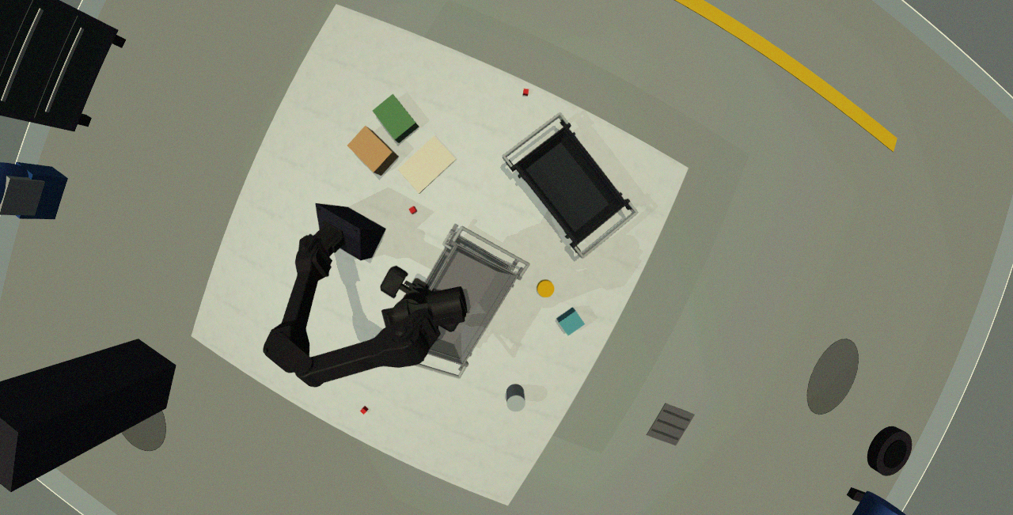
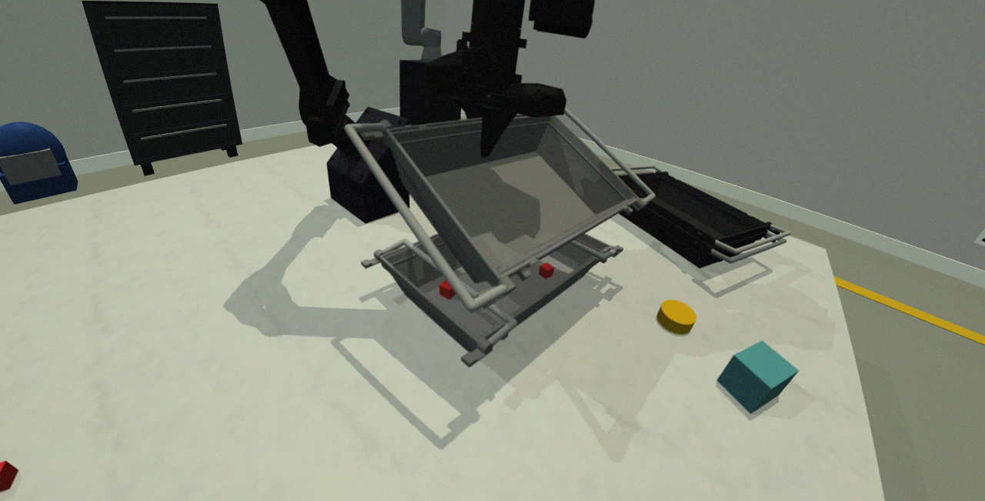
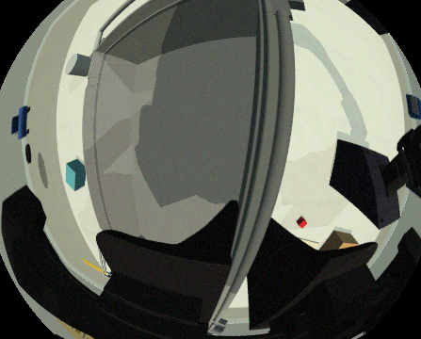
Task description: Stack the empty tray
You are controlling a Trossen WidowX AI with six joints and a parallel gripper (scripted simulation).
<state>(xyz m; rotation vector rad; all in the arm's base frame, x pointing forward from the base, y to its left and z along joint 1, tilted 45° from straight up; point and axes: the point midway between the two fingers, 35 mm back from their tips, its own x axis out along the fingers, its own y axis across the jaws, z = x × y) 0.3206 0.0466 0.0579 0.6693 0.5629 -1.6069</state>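
Right now my gripper tip is 80 mm short of the grey tray and 10 mm to the left of it. Round my gripper tip: cream block (290 mm to the left, 190 mm behind, 180 mm below); red block (170 mm below, 70 mm to the right, 20 mm ahead); yellow disc (280 mm ahead, 170 mm below, 100 mm to the left).
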